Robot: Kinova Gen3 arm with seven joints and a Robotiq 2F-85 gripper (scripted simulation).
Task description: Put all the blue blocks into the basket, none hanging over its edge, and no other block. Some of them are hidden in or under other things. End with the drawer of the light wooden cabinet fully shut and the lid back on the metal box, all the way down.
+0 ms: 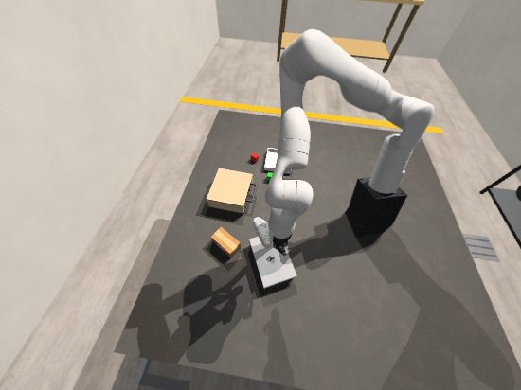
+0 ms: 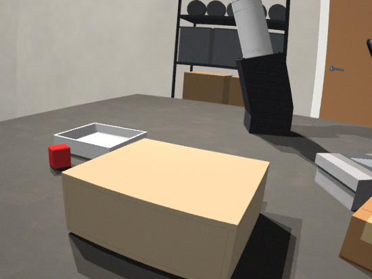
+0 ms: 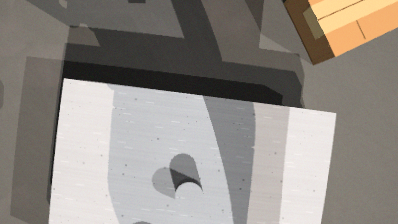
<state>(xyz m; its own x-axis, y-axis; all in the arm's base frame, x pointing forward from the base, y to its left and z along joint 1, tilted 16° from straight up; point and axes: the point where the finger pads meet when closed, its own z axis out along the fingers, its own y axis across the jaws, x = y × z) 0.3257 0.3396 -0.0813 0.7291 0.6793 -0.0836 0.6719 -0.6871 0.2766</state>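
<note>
The lid lies 140 mm below my hand. From my hand the other things lie so: grey metal box (160 mm below); then brown box (200 mm ahead, 150 mm below); then drawer (260 mm ahead, 240 mm to the right, 150 mm below).
</note>
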